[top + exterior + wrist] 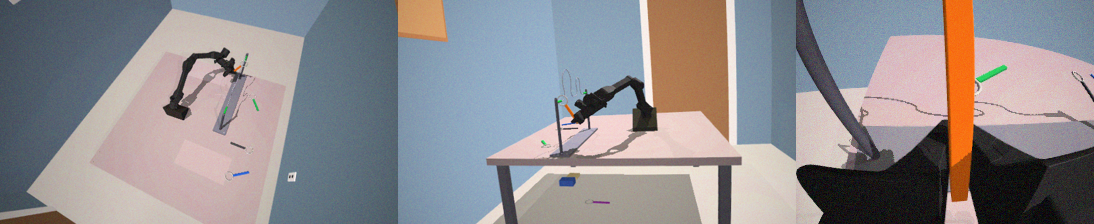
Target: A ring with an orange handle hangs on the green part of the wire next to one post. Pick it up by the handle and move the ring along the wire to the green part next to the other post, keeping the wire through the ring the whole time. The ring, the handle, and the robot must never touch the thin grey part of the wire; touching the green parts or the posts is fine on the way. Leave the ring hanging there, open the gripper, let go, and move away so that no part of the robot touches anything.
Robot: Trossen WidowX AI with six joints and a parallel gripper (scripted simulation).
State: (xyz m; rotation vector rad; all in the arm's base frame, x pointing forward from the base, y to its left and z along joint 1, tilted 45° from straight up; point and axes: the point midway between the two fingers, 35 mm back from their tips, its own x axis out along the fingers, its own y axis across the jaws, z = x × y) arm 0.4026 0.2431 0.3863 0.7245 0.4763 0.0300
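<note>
My gripper tip is now 10 mm short of the orange-handled ring, 10 mm to the right of it and 90 mm below it. Round my gripper tip: green-handled ring 210 mm ahead, 130 mm to the right, 150 mm below; purple-handled ring 40 mm behind, 330 mm to the right, 650 mm below; dark-handled ring 190 mm ahead, 580 mm to the right, 150 mm below.
</note>
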